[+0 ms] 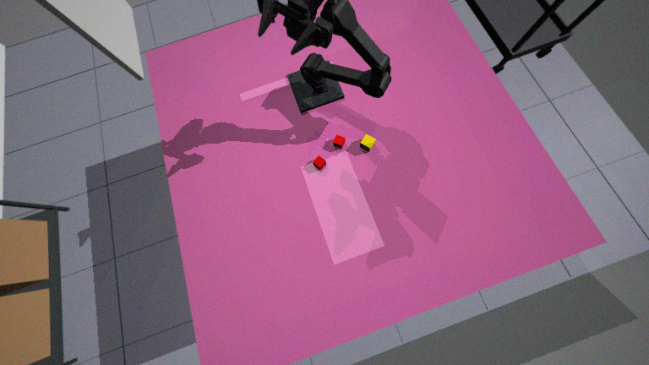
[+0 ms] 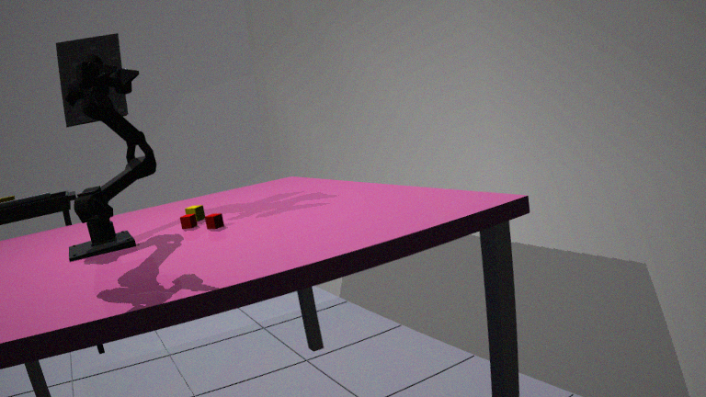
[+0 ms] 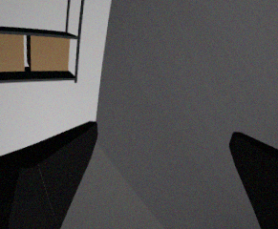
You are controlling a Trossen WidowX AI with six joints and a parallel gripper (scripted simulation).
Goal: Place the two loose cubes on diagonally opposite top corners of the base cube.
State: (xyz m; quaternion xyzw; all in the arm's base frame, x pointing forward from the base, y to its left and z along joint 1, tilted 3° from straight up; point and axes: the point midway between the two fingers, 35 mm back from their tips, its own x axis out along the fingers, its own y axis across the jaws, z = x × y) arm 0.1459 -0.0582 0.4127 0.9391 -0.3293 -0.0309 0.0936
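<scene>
My gripper tip is 410 mm above the yellow base cube, 220 mm to the right of it and 120 mm short of it.
</scene>
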